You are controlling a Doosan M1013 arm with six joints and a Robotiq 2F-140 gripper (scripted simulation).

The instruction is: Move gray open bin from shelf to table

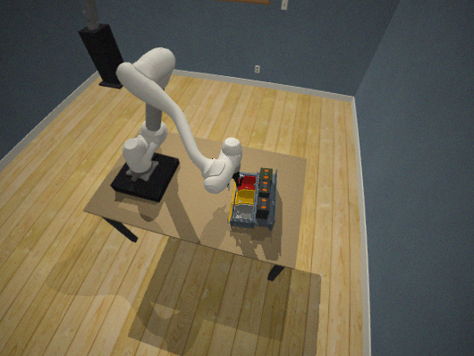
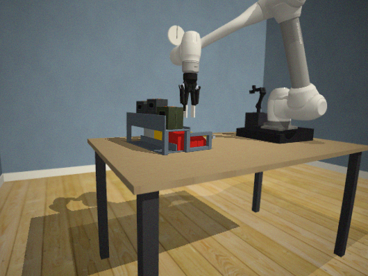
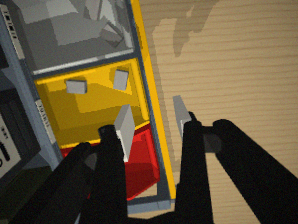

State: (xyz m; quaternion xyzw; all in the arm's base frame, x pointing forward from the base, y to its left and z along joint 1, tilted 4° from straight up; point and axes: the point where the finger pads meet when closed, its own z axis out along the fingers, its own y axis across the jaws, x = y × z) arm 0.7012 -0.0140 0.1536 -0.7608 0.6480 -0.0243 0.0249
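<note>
Now: hand 110 mm above the yellow strip. Round my hand: yellow bin: 130 mm below, 100 mm ahead, 20 mm to the left; then gray open bin: 130 mm below, 120 mm ahead, 90 mm to the right; then red bin: 130 mm to the left, 130 mm below, 80 mm ahead.
</note>
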